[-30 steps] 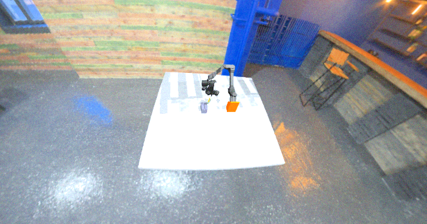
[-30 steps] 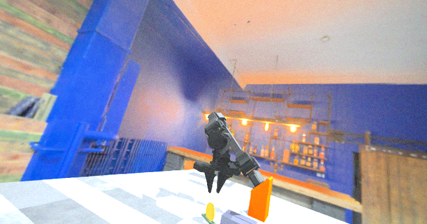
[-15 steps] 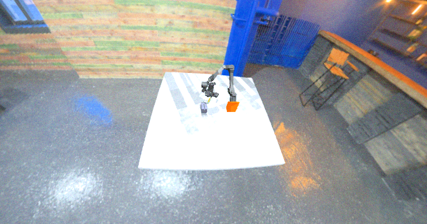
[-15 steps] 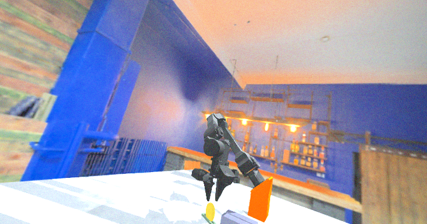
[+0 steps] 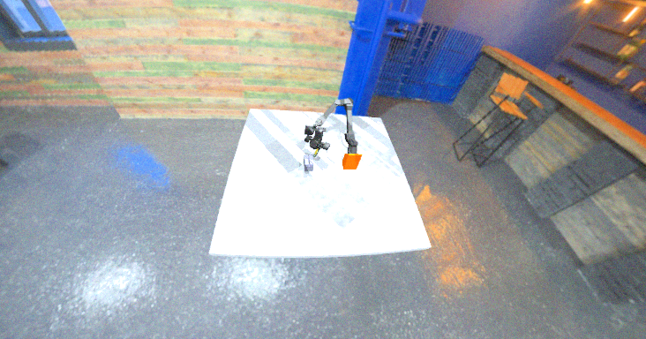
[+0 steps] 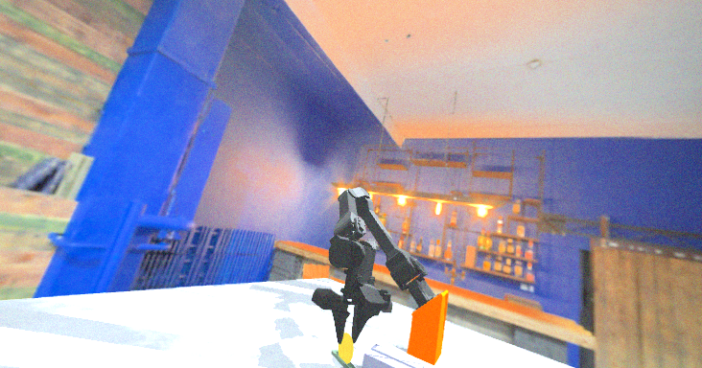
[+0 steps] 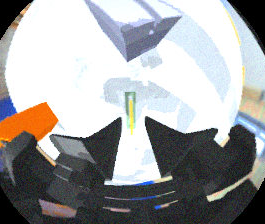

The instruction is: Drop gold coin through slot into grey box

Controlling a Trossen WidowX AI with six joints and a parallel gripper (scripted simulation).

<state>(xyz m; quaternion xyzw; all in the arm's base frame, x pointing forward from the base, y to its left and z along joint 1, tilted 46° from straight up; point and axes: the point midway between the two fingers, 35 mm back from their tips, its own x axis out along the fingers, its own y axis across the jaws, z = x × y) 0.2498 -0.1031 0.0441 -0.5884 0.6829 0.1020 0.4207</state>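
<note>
Now: gripper tip 1 cm above the coin.
</note>
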